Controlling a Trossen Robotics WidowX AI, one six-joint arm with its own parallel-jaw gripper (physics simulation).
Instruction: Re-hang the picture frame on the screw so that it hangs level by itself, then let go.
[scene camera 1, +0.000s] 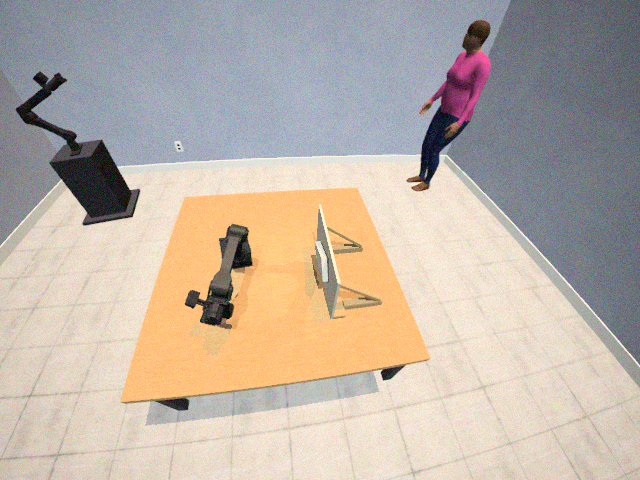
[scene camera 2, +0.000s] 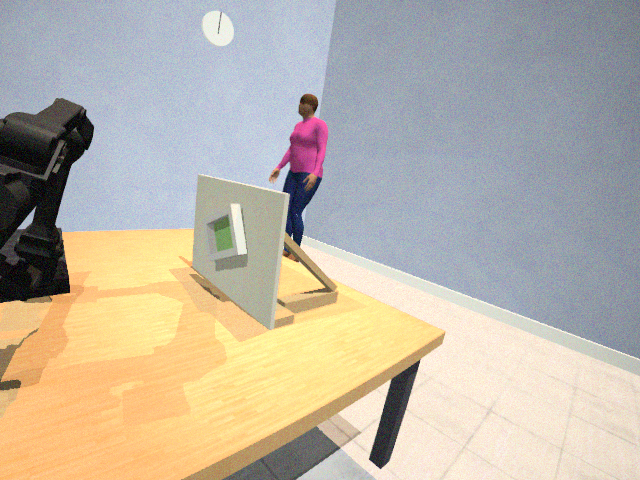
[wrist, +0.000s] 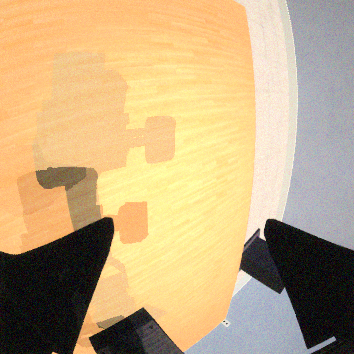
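Pixels of known places: gripper, between the fingertips: (wrist: 191, 227); arm's base, origin of its link: (scene camera 2: 40, 261).
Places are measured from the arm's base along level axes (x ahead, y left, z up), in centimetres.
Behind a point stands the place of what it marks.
Note:
The picture frame (scene camera 1: 322, 260) {x 36.4, y -29.8, z 17.8 cm} (scene camera 2: 238, 230) {x 36.9, y -32.0, z 12.7 cm}, white with a green picture, is on the front face of the upright pale board (scene camera 1: 333, 297) {x 36.9, y -44.6, z 10.0 cm} (scene camera 2: 258, 279) {x 37.7, y -40.0, z 2.5 cm}. It sits crooked, its right side higher than its left in scene camera 2. The screw is hidden. My gripper (wrist: 191, 227) {x -17.2, y -34.3, z 7.3 cm} is open and empty. Its two black fingers stand wide apart in the wrist view, above the table's left part. The arm (scene camera 1: 223, 276) {x -3.4, y -37.3, z 31.7 cm} (scene camera 2: 38, 155) {x -4.7, y -42.3, z 27.1 cm} is bent well to the left of the board, apart from the frame. The frame does not show in the wrist view.
Two wooden braces (scene camera 1: 361, 302) {x 53.3, y -44.1, z -4.0 cm} (scene camera 2: 312, 300) {x 53.9, y -45.1, z -5.1 cm} stand behind the board on the wooden table (scene camera 1: 268, 361) {x 4.5, y -57.0, z -7.8 cm} (scene camera 2: 330, 372) {x 34.5, y -65.5, z -7.8 cm} (wrist: 200, 100) {x -34.0, y -37.4, z -7.8 cm}. A person in pink (scene camera 1: 467, 85) (scene camera 2: 308, 147) stands beyond the table. A dark pedestal (scene camera 1: 95, 180) with another arm stands at the back left.

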